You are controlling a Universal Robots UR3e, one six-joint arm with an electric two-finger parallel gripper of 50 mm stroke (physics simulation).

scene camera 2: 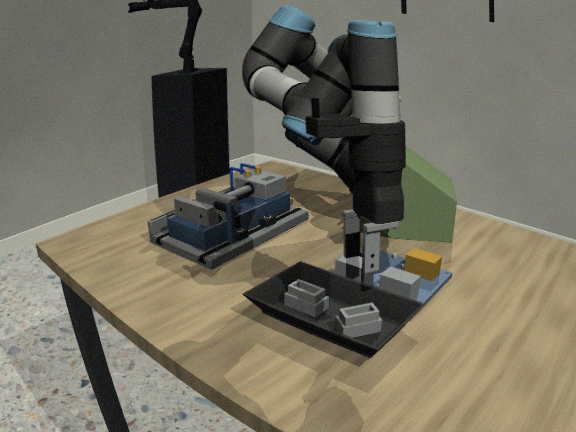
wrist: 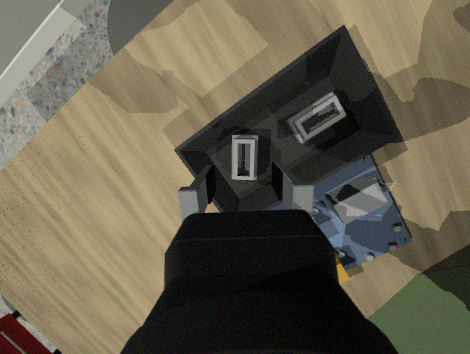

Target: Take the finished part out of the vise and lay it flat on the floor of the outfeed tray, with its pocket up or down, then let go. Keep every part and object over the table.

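Places are measured from the arm's base along level axes (x ahead, y left, z up), in millimetres.
Where they show: gripper, fingertip midpoint: (scene camera 2: 361,263) (wrist: 243,175).
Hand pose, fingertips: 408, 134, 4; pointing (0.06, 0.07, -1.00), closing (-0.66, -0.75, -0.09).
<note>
Each offset is from my fingertips to the top centre of the thing, as dx, dy, dz.
The finished part {+3, +4, -73} (scene camera 2: 360,327) (wrist: 235,160), a grey stepped block, lies flat with its pocket up on the floor of the black outfeed tray (scene camera 2: 325,281) (wrist: 370,92), at the right in the scene view. A second grey part {-23, -94, -73} (scene camera 2: 305,303) (wrist: 300,131), also pocket up, lies apart from it in the tray. My gripper (scene camera 2: 361,277) (wrist: 243,175) is wide open and empty. It is raised above the tray's back side, and the finished part shows between and beyond the fingertips in the wrist view. The vise {-229, -383, -21} (scene camera 2: 192,232) stands at the left; no part shows between its jaws.
Behind the tray is a blue plate {-175, -14, -112} (scene camera 2: 435,290) (wrist: 365,240) with grey blocks (scene camera 2: 400,283) (wrist: 357,200) and an orange block {-215, +40, -76} (scene camera 2: 423,265) (wrist: 343,272). A large green block (scene camera 2: 430,210) (wrist: 420,310) stands behind it. The table edge runs along the left.
</note>
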